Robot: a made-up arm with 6 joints.
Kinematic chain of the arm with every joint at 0, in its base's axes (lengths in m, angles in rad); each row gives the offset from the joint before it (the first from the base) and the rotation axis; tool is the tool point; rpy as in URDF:
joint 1: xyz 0 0 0.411 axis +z
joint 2: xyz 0 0 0 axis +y
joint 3: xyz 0.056 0 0.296 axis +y
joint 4: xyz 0.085 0 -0.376 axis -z
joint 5: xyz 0 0 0 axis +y
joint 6: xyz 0.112 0 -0.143 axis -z
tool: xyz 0 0 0 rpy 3.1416 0 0
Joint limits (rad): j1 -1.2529..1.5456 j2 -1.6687..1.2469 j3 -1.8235..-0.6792 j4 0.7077..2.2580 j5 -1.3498..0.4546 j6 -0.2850..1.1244
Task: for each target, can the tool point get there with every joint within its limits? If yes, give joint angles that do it. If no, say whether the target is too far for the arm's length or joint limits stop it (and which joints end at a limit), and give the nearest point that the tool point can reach.
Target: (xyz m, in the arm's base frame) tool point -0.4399 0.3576 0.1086
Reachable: no: joint limits stop it (at a limit: joint 1, joint 3, joint 4, joint 5) | nearest point 0.0340 0.3732 0.0846 | short by 0.475 m
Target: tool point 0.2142 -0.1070 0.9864
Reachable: yes | joints 0.2221 -0.7586 -1.4443 1.7725 -0.3542 -0.0966
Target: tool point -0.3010 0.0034 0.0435
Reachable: no: joint limits stop it (at a limit: joint 1, joint 2, joint 3) | nearest point -0.1113 -0.0840 0.0681 | short by 0.210 m
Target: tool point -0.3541 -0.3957 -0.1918
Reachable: no: joint limits stop it (at a limit: joint 1, joint 2) | nearest point -0.0647 -0.3097 -0.0219 | short by 0.346 m
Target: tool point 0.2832 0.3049 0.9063
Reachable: yes | joints 0.9865 -0.5246 -1.2675 1.4411 0.2771 0.5521
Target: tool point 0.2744 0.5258 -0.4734
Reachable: no: too far | nearest point 0.2175 0.4168 -0.0866 | short by 0.406 m
